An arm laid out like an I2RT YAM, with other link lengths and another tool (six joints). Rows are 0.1 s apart.
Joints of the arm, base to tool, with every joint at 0 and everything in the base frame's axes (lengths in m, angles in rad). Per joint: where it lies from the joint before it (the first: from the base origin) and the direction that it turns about. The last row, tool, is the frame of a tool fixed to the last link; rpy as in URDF.
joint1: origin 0 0 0.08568 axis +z
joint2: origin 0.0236 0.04 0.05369 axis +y
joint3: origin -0.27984 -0.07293 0 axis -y
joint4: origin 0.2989 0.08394 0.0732 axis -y
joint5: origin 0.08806 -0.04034 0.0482 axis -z
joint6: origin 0.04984 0 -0.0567 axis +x
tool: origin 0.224 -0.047 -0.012 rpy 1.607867 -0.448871 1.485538
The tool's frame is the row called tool.
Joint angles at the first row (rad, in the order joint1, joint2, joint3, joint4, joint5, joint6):
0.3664, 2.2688, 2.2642, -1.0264, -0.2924, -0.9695
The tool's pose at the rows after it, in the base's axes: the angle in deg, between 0 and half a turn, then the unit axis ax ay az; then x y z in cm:
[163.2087, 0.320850, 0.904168, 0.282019, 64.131, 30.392, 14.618]
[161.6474, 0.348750, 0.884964, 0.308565, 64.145, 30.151, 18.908]
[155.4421, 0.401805, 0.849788, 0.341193, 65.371, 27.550, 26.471]
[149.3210, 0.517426, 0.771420, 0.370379, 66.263, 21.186, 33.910]
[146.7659, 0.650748, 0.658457, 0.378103, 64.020, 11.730, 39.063]
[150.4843, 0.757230, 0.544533, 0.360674, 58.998, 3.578, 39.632]
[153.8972, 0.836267, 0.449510, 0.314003, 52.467, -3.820, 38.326]
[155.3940, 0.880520, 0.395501, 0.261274, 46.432, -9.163, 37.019]
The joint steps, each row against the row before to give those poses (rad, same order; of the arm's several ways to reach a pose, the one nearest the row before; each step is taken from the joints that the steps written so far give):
0.0015, -0.0274, 0.0005, 0.0031, 0.0000, 0.0595
0.0000, -0.0596, 0.0056, 0.0069, 0.0008, 0.0774
-0.0091, -0.0827, 0.0351, 0.0213, 0.0709, 0.1122
-0.0328, -0.0805, 0.0447, 0.0095, 0.1309, 0.2132
-0.0740, -0.0882, 0.0453, -0.0804, 0.1197, 0.2415
-0.1069, -0.0816, 0.0134, -0.1465, 0.0183, 0.2254
-0.1266, -0.0698, 0.0000, -0.1740, -0.0003, 0.1435
-0.1133, -0.0461, 0.0000, -0.1472, 0.0000, 0.0358

